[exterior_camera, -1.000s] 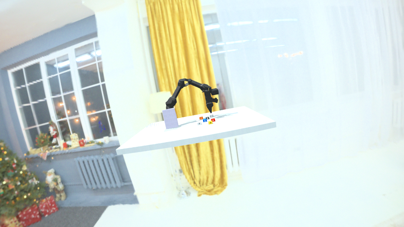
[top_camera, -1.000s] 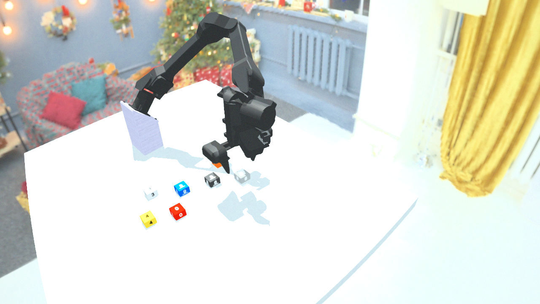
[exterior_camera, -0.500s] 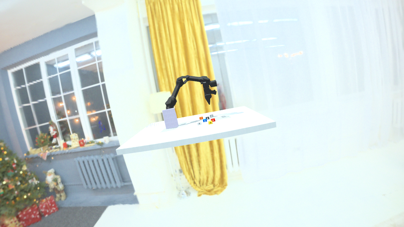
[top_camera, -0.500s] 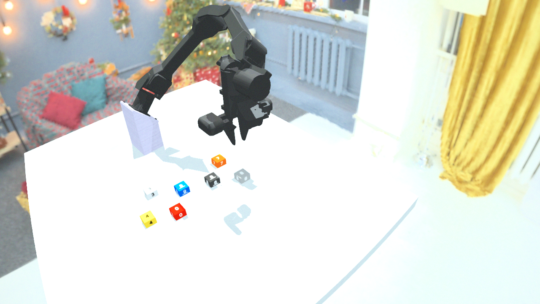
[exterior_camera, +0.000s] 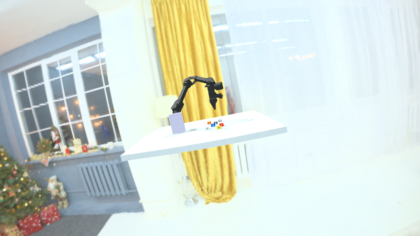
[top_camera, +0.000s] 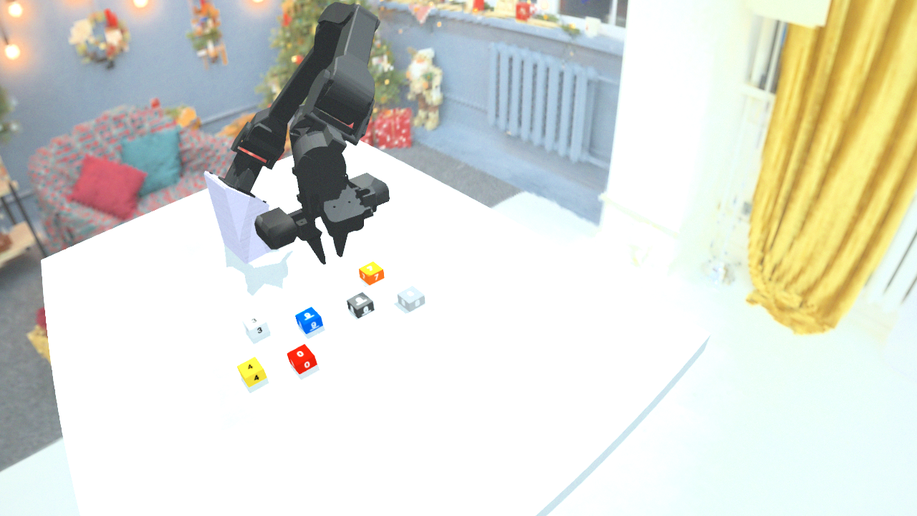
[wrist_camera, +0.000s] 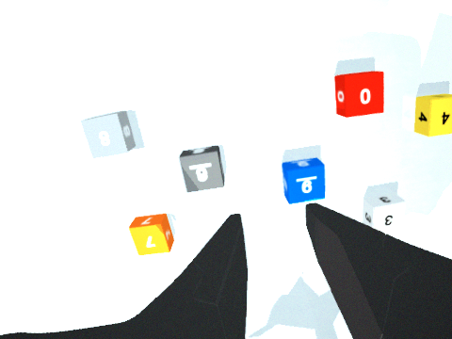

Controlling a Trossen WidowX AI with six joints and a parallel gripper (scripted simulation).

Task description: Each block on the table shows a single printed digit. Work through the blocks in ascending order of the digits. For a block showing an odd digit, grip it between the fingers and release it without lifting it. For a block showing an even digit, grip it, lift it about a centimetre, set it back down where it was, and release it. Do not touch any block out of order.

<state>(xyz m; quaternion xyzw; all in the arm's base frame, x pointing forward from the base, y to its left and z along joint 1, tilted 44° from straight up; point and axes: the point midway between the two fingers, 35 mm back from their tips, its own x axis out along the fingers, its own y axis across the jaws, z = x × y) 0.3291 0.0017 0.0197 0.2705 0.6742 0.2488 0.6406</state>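
Now: gripper tip 120 mm above the blue block, 40 mm to the left of it and 40 mm past it. From my gripper tip the other things lie so: dark grey block marked 6: 120 mm below, 40 mm to the left, 10 mm behind; grey block marked 8: 120 mm below, 110 mm to the left, 30 mm ahead; red block marked 0: 120 mm below, 100 mm to the right, 20 mm ahead.
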